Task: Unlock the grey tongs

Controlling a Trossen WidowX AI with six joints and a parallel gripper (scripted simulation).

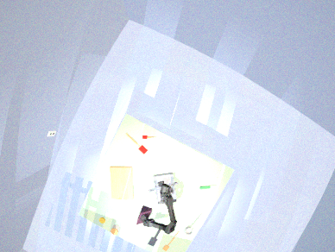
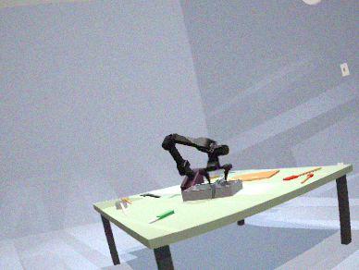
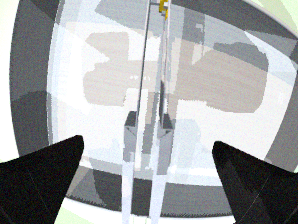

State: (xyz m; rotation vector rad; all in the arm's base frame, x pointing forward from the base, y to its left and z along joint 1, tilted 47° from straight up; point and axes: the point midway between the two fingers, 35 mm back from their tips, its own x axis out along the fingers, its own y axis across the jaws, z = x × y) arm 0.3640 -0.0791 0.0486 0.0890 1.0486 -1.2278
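Right now my gripper tip is 2 cm past the grey roasting tin, 3 cm to the left of it and 3 cm above it. From my gripper tip the other things lie so: wooden board: 15 cm behind, 42 cm to the left, 5 cm below; yellow lock piece: 5 cm ahead, 7 cm to the right, 1 cm above; green-handled tool: 13 cm ahead, 47 cm to the right, 5 cm below.
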